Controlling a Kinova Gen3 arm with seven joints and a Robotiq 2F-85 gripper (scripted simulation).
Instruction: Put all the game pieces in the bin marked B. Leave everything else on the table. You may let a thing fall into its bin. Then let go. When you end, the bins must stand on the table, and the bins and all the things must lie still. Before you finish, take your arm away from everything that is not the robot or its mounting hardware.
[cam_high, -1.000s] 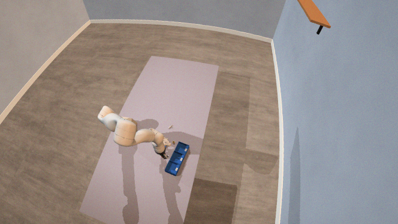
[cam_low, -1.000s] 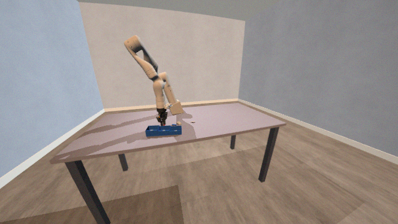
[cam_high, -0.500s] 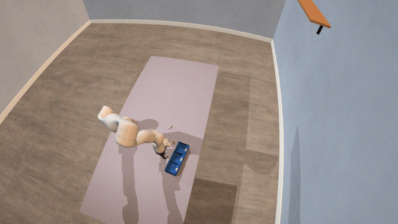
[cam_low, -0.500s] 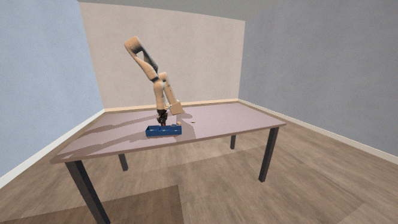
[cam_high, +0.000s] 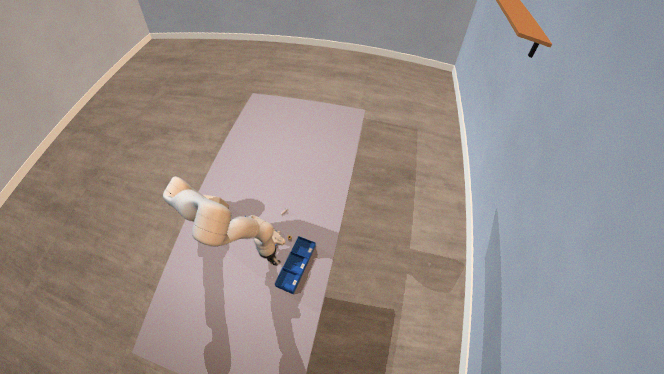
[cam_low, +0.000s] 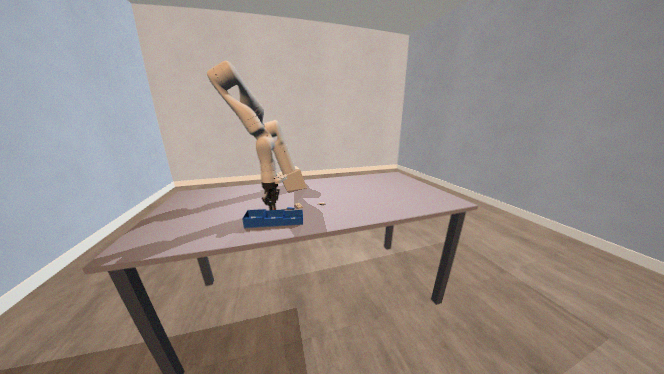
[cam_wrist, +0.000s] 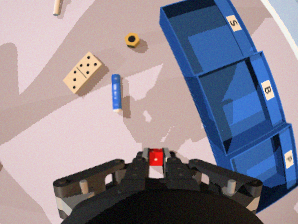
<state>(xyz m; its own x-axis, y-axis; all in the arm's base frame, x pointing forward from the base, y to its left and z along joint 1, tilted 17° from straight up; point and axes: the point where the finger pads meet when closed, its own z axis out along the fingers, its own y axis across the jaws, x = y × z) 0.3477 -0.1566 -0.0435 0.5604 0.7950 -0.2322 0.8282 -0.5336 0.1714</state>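
Now: hand 11 cm short of the blue bin. Round my hand: blue stick: 9 cm to the left, 2 cm below; then red game piece: 1 cm below; then white domino: 14 cm to the left, 2 cm below, 2 cm behind.
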